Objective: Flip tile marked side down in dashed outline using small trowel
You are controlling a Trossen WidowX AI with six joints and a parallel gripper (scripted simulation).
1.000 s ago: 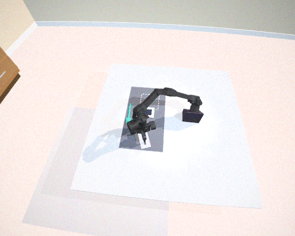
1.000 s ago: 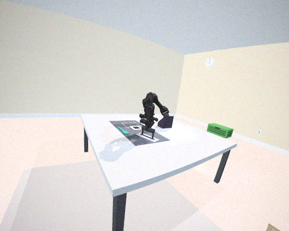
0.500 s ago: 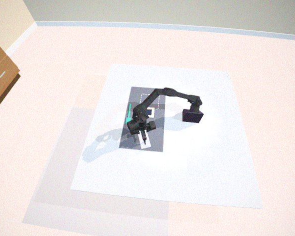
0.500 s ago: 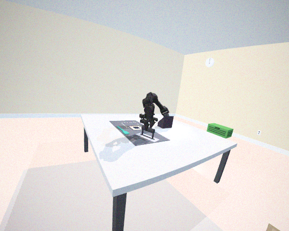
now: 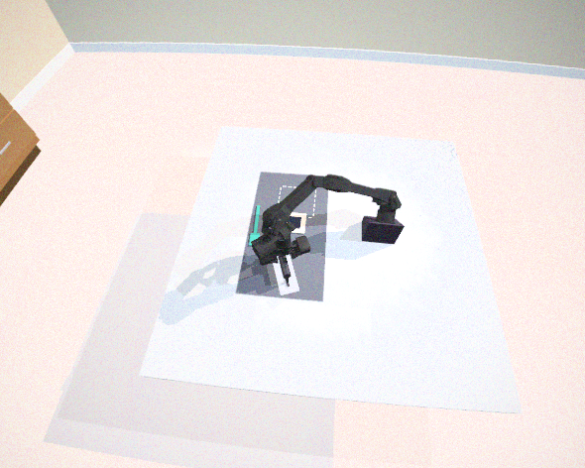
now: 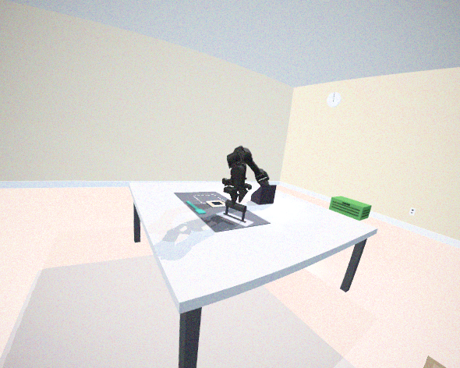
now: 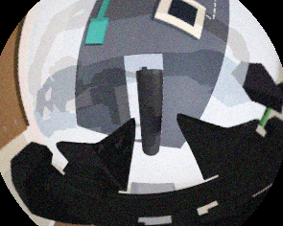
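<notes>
My gripper tip is now 10 mm short of the dark-handled trowel, 20 mm to the left of it and 40 mm above it. Round my gripper tip: tile (10 mm behind, 220 mm to the right, 80 mm below); then grey mat (10 mm ahead, 200 mm to the right, 100 mm below); then teal tool (150 mm ahead, 180 mm to the right, 80 mm below).
</notes>
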